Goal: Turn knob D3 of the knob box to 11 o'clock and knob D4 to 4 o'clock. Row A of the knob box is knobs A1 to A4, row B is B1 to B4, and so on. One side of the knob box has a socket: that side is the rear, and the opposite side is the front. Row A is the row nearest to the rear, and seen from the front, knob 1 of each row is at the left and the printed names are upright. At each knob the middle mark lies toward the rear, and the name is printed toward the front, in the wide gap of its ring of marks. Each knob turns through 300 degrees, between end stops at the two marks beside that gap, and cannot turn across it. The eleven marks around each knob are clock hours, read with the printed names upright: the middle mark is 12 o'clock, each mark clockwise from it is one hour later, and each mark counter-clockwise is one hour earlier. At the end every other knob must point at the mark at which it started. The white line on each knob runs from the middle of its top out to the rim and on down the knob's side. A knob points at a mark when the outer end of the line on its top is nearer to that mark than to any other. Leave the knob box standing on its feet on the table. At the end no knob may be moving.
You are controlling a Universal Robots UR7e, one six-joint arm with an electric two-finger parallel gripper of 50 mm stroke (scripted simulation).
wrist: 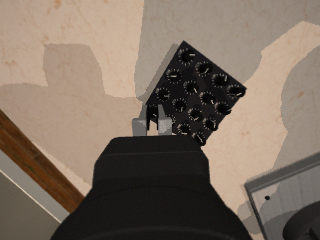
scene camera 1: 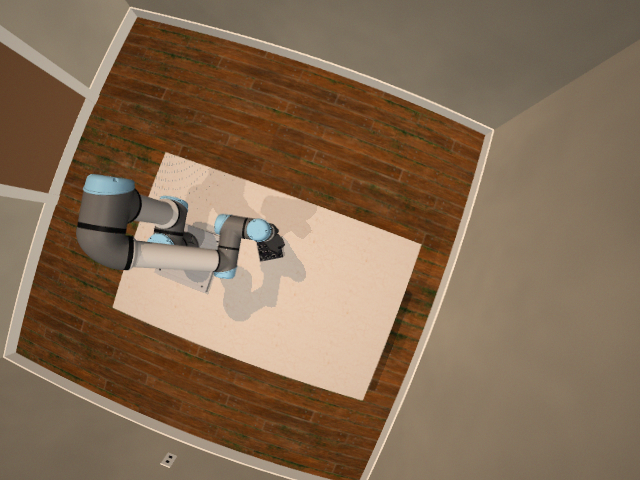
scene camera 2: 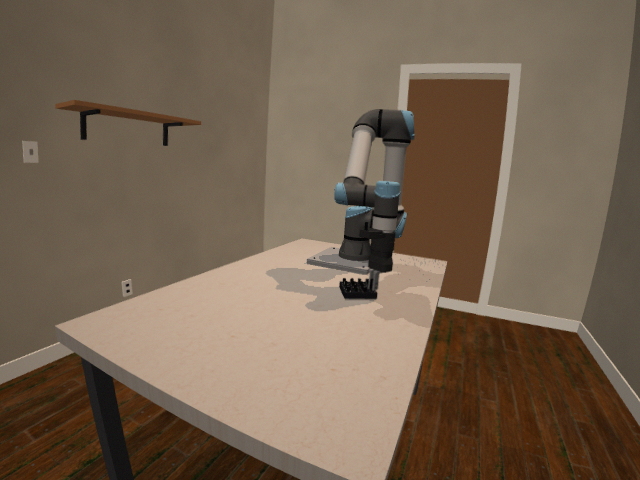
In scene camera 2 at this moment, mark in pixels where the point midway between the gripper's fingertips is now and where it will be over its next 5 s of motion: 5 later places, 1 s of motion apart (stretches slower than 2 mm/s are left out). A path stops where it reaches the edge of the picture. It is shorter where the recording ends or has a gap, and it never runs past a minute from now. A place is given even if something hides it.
My gripper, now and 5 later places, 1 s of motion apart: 372, 289; 373, 281; 374, 273; 374, 275; 373, 283; 373, 285
